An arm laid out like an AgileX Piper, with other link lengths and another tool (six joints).
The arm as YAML. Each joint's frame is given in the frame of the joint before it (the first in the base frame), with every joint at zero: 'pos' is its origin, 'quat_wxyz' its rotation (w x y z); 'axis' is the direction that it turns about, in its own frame. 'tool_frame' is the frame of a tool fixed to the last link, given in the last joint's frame.
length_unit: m
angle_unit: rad
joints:
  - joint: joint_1
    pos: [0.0, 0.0, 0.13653]
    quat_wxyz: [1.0, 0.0, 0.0, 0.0]
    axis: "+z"
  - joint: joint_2
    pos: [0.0, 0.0, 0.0]
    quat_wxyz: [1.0, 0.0, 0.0, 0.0]
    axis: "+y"
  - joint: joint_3
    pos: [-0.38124, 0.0, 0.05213]
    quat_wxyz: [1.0, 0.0, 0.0, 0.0]
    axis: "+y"
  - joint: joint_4
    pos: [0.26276, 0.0, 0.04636]
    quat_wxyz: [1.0, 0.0, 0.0, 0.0]
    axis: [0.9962, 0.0, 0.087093]
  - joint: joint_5
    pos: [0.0, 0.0, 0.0]
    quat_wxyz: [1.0, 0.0, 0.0, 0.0]
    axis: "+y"
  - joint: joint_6
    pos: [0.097, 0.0, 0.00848]
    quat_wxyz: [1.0, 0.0, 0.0, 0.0]
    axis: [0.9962, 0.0, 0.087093]
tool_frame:
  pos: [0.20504, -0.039, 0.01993]
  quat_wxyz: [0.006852, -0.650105, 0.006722, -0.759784]
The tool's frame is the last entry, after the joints.
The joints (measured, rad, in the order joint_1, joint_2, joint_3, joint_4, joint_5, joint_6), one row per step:
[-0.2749 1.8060 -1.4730 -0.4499 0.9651 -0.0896]
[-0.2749 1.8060 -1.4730 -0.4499 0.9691 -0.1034]
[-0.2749 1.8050 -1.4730 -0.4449 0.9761 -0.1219]
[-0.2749 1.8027 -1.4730 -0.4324 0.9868 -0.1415]
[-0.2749 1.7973 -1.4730 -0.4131 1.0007 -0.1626]
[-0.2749 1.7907 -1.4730 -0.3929 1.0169 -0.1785]
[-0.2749 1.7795 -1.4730 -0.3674 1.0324 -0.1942]
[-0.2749 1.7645 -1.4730 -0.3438 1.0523 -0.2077]
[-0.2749 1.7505 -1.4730 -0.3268 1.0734 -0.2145]
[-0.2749 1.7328 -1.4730 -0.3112 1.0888 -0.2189]
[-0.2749 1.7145 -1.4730 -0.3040 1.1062 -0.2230]
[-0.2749 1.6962 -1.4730 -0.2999 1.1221 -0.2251]
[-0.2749 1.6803 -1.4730 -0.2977 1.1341 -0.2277]
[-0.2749 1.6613 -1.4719 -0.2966 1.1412 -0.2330]
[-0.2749 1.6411 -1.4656 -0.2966 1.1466 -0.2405]
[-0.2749 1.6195 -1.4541 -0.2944 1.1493 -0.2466]
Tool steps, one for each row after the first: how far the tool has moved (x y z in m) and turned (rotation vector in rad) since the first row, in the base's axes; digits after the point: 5 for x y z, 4 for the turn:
[-0.00063 0.00007 -0.00025 -0.0030 0.0097 0.0101]
[-0.00191 0.00124 -0.00092 -0.0023 0.0219 0.0219]
[-0.00412 0.00406 -0.00226 0.0055 0.0345 0.0315]
[-0.00720 0.00851 -0.00317 0.0191 0.0455 0.0400]
[-0.01114 0.01332 -0.00380 0.0352 0.0548 0.0434]
[-0.01496 0.01956 -0.00266 0.0552 0.0573 0.0466]
[-0.02037 0.02573 0.00022 0.0739 0.0597 0.0474]
[-0.02651 0.03056 0.00320 0.0889 0.0632 0.0437]
[-0.03145 0.03512 0.00860 0.1010 0.0574 0.0408]
[-0.03745 0.03787 0.01496 0.1057 0.0552 0.0384]
[-0.04334 0.03990 0.02168 0.1076 0.0518 0.0353]
[-0.04806 0.04133 0.02775 0.1074 0.0479 0.0341]
[-0.05204 0.04252 0.03538 0.1038 0.0390 0.0371]
[-0.05708 0.04383 0.04181 0.0992 0.0336 0.0425]
[-0.06281 0.04601 0.04678 0.0975 0.0282 0.0473]

